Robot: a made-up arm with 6 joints.
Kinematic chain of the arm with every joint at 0, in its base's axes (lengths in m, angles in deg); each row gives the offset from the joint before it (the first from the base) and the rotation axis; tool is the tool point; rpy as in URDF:
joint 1: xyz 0 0 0.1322 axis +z
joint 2: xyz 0 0 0 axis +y
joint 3: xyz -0.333 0 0.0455 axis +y
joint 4: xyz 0.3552 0 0.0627 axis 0.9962 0 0.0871
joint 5: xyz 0 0 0 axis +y
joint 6: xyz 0.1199 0 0.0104 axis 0.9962 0 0.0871
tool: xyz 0 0 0 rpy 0 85 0
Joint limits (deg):
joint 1: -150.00..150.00
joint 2: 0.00..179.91
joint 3: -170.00..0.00
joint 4: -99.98..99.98
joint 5: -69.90..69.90
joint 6: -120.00..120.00
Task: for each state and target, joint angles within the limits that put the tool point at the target. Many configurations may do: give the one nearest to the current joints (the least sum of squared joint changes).
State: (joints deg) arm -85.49 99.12 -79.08 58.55 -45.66 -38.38
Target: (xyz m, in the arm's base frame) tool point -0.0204 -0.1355 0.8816
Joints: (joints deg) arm -75.87 70.42 -120.82 48.58 -35.90 -38.38
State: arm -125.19 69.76 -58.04 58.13 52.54 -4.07
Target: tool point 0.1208 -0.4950 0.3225
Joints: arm -85.34 96.63 -74.58 64.78 47.38 -4.07
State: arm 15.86 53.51 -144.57 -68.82 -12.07 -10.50
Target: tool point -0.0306 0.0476 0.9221
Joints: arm 11.33 67.78 -139.11 -72.19 -27.41 -10.50
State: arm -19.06 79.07 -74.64 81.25 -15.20 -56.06
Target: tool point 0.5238 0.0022 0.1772
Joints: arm 2.32 104.10 -61.17 81.61 -9.22 -56.06
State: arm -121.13 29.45 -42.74 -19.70 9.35 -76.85
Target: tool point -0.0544 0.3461 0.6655
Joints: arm -81.48 1.39 -85.64 -20.70 3.37 -76.85
